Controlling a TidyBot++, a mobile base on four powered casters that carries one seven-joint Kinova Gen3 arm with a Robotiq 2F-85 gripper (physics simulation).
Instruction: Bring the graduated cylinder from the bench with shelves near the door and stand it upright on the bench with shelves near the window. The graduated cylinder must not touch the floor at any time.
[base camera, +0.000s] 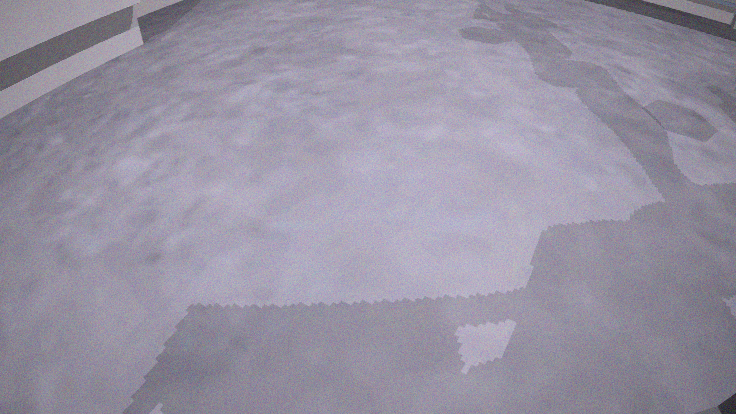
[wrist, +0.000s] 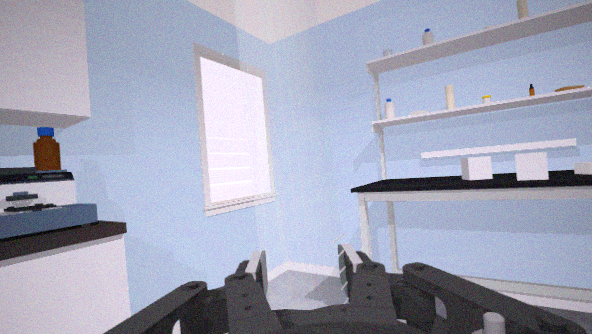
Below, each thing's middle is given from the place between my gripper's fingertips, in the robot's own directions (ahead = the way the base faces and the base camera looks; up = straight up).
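Graduated cylinder (wrist: 293, 177): 2 cm behind my hand, 2 cm below it.
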